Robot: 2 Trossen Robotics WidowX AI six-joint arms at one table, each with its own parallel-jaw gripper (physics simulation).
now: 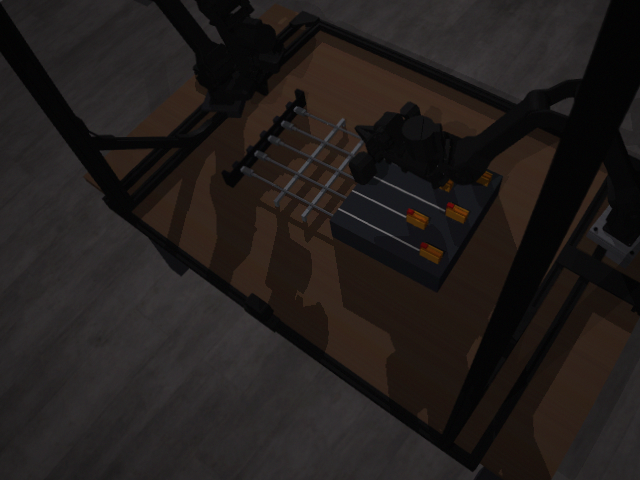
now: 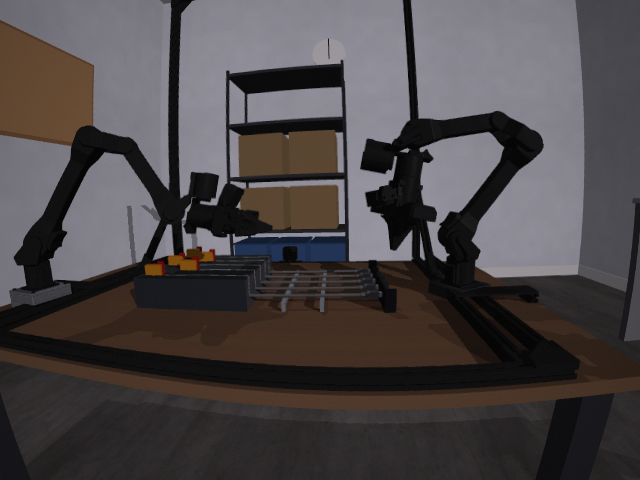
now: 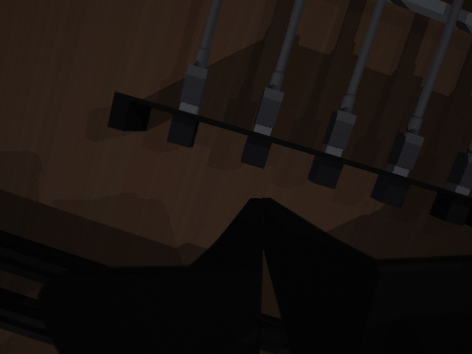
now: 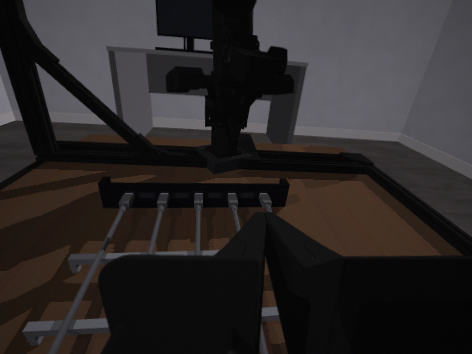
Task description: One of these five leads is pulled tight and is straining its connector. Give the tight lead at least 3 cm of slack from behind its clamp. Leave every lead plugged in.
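Where they show: left gripper, fingertip midpoint: (image 1: 266, 94) (image 2: 393, 250) (image 3: 259, 208) (image 4: 233, 141); right gripper, fingertip midpoint: (image 1: 355, 127) (image 2: 271, 228) (image 4: 263, 221); left arm's base, link origin: (image 1: 224, 95) (image 2: 459, 282) (image 4: 223, 150); right arm's base, link origin: (image 1: 623, 227) (image 2: 40, 286).
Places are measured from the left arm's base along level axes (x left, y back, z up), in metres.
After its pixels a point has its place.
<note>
Five grey leads (image 1: 378, 229) @[x -0.381, y -0.432, z 0.040 m] (image 3: 287, 45) @[x -0.107, y -0.223, z 0.000 m] (image 4: 198, 230) @[x -0.165, y -0.225, z 0.000 m] run from plugs seated in a black socket strip (image 1: 230, 177) @[x -0.258, y -0.084, z 0.009 m] (image 2: 389, 300) @[x 0.009, y -0.201, z -0.003 m] (image 3: 127, 114) @[x 0.001, y -0.194, z 0.016 m] (image 4: 111, 196) @[x -0.248, y -0.089, z -0.005 m] over two light bars onto a dark block (image 1: 385, 255) @[x -0.425, y -0.451, z 0.016 m] (image 2: 191, 292) @[x -0.168, y -0.552, z 0.011 m]. There each meets an orange clamp with a red part, such as the nearest clamp (image 1: 431, 253) @[x -0.435, y -0.540, z 0.058 m] (image 2: 154, 268) @[x -0.231, y -0.629, z 0.055 m]. All look nearly straight; which is tight I cannot tell. My left gripper (image 3: 259, 208) @[x -0.067, y -0.140, z 0.078 m] (image 2: 395, 248) @[x -0.067, y -0.140, z 0.078 m] is shut, empty, pointing down above the table behind the strip. My right gripper (image 4: 263, 221) @[x -0.197, y -0.368, z 0.128 m] (image 2: 270, 227) @[x -0.197, y -0.368, z 0.128 m] is shut, empty, above the leads near the block; its arm hides two leads partly.
Two light grey bars (image 1: 293, 178) @[x -0.239, y -0.225, z -0.006 m] (image 4: 90, 258) @[x -0.285, y -0.208, z -0.006 m] cross under the leads between strip and block. A black frame (image 1: 361, 379) @[x -0.673, y -0.430, z -0.032 m] (image 2: 310, 376) @[x 0.180, y -0.428, z -0.009 m] borders the wooden table (image 1: 356, 330) @[x -0.573, y -0.410, z -0.027 m] (image 2: 330, 341) @[x 0.071, y -0.353, z -0.027 m]. Dark frame posts rise at its sides. A shelf unit (image 2: 286, 177) stands behind the table.
</note>
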